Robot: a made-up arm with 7 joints.
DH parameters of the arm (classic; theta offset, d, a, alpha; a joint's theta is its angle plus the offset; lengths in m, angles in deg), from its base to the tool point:
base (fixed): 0 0.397 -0.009 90
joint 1: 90 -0.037 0.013 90
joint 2: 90 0.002 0.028 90
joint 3: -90 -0.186 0.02 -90
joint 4: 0 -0.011 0.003 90
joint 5: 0 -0.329 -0.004 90
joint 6: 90 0.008 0.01 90
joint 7: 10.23 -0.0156 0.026 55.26
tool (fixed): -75.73 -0.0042 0 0
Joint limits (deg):
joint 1: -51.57..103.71
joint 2: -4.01..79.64
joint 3: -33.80..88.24
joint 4: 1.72..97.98
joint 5: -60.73..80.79
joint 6: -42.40..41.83
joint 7: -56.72..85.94
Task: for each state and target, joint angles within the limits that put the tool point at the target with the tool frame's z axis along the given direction. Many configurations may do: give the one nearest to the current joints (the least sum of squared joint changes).
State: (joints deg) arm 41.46 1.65 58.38 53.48 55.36 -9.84 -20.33
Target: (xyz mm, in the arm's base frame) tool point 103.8 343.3 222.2 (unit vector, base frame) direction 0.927 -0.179 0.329
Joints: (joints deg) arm 17.50 20.11 70.50 64.72 44.01 -3.66 -16.33
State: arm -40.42 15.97 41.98 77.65 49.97 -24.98 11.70
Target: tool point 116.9 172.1 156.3 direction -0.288 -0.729 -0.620
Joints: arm -41.68 23.88 15.73 97.86 27.13 -27.14 19.59
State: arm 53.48 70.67 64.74 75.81 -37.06 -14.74 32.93
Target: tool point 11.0 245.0 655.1 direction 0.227 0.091 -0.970
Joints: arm 44.88 74.89 45.63 87.77 -32.79 25.53 55.40
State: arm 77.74 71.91 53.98 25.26 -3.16 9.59 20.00
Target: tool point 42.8 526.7 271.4 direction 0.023 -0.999 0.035
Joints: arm 36.56 73.00 57.79 1.72 4.98 23.56 68.20
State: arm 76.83 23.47 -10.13 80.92 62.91 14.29 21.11
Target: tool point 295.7 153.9 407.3 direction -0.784 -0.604 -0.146
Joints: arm 26.72 6.55 14.62 97.98 59.00 35.73 38.88
